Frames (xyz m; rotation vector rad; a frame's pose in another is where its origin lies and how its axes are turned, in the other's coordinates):
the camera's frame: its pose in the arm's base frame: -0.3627 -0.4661 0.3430 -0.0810 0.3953 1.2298
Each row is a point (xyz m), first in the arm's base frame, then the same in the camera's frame.
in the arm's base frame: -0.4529 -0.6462 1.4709
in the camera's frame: -0.5672 0.1924 0.9768
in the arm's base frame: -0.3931 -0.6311 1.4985
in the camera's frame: -0.5464 0.1462 1.0215
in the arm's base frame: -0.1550 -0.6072 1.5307
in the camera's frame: -0.4700 -0.0618 1.1176
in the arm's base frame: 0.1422 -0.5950 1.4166
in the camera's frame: -0.3386 -0.3506 1.0893
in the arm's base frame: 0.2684 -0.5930 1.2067
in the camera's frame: -0.2313 -0.4987 0.9264
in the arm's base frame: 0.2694 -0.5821 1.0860
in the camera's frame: -0.1805 -0.5141 0.8174
